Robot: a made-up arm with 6 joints. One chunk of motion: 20 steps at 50 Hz.
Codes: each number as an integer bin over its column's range. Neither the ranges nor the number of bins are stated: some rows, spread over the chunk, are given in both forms.
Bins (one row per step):
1: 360 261 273 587 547 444
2: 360 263 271 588 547 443
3: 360 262 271 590 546 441
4: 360 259 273 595 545 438
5: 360 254 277 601 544 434
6: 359 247 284 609 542 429
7: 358 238 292 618 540 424
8: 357 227 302 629 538 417
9: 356 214 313 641 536 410
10: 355 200 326 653 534 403
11: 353 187 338 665 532 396
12: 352 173 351 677 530 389
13: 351 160 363 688 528 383
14: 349 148 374 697 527 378
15: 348 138 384 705 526 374
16: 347 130 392 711 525 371
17: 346 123 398 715 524 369
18: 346 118 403 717 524 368
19: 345 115 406 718 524 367
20: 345 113 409 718 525 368
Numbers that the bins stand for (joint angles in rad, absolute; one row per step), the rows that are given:
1: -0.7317 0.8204 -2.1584 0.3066 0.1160 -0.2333
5: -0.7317 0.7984 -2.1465 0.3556 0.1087 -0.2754
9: -0.7527 0.6726 -2.0395 0.4957 0.0891 -0.3763
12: -0.7737 0.5438 -1.9265 0.6219 0.0745 -0.4646
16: -0.7999 0.4086 -1.8046 0.7410 0.0623 -0.5402
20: -0.8104 0.3552 -1.7541 0.7655 0.0623 -0.5529
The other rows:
2: -0.7317 0.8266 -2.1643 0.3101 0.1160 -0.2375
3: -0.7317 0.8235 -2.1643 0.3171 0.1136 -0.2459
4: -0.7317 0.8141 -2.1584 0.3346 0.1111 -0.2586
6: -0.7370 0.7764 -2.1257 0.3836 0.1038 -0.2964
7: -0.7422 0.7481 -2.1019 0.4152 0.0989 -0.3174
8: -0.7474 0.7135 -2.0722 0.4537 0.0940 -0.3468
10: -0.7579 0.6286 -2.0008 0.5378 0.0843 -0.4057
11: -0.7684 0.5878 -1.9651 0.5798 0.0794 -0.4351
13: -0.7789 0.5029 -1.8908 0.6604 0.0696 -0.4898
14: -0.7894 0.4652 -1.8581 0.6919 0.0672 -0.5108
15: -0.7947 0.4338 -1.8284 0.7200 0.0647 -0.5276
17: -0.8051 0.3866 -1.7868 0.7550 0.0598 -0.5486
18: -0.8051 0.3709 -1.7719 0.7620 0.0598 -0.5529
19: -0.8104 0.3615 -1.7630 0.7655 0.0598 -0.5571

